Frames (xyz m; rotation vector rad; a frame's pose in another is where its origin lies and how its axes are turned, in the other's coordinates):
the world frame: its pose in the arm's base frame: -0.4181 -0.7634 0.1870 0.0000 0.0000 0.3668
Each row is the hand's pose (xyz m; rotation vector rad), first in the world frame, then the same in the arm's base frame.
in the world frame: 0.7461 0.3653 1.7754 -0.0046 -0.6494 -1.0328
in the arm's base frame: 0.1474 -0.1548 1.9624 0.1109 -0.6225 -0.6788
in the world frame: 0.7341 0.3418 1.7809 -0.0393 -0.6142 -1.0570
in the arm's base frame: 0.1446 -0.1811 1.9679 0.0714 -0.5945 -0.7017
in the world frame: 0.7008 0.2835 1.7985 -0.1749 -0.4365 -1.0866
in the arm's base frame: 0.1344 -0.2474 1.9855 -0.0898 -0.4482 -0.7265
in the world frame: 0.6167 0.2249 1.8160 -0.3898 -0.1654 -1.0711
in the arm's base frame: 0.0769 -0.3323 2.0030 -0.3435 -0.2273 -0.7097
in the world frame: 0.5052 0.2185 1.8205 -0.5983 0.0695 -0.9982
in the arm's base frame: -0.0249 -0.3783 2.0075 -0.5858 -0.0398 -0.6424
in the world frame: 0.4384 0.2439 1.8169 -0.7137 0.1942 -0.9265
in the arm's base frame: -0.0963 -0.3785 2.0039 -0.7201 0.0594 -0.5763
